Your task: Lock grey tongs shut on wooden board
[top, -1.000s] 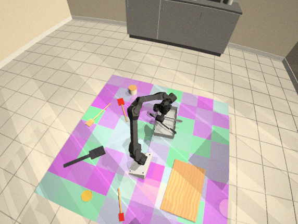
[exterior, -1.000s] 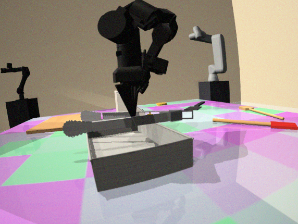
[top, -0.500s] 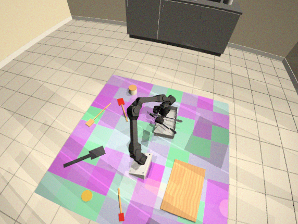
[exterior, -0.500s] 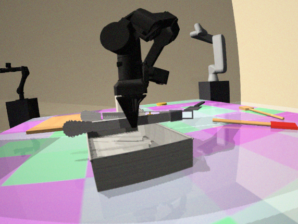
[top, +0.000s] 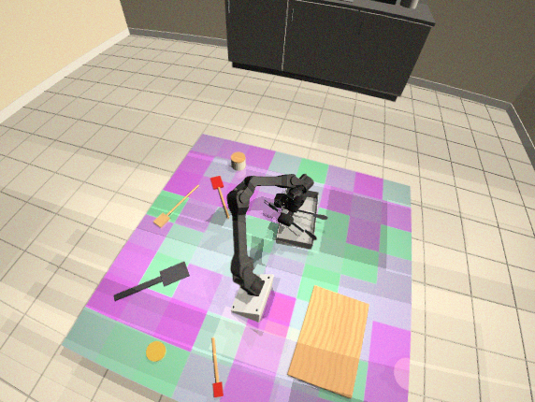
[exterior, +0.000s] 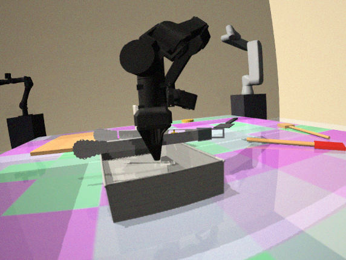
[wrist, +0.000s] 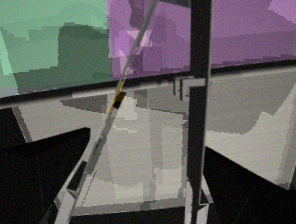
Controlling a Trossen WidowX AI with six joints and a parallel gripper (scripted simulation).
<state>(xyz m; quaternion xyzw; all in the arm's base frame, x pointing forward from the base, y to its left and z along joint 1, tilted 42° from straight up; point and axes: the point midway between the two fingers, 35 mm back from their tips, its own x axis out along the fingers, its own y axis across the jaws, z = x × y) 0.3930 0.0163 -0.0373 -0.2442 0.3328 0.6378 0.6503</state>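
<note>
Right now my gripper tip is 30 mm short of the grey roasting tin, 30 mm to the left of it and 10 mm above it. Also, from my gripper tip: wooden board 450 mm behind, 320 mm to the right, 20 mm below; then red spatula 30 mm ahead, 390 mm to the left, 30 mm below; then small jar 240 mm ahead, 390 mm to the left.
</note>
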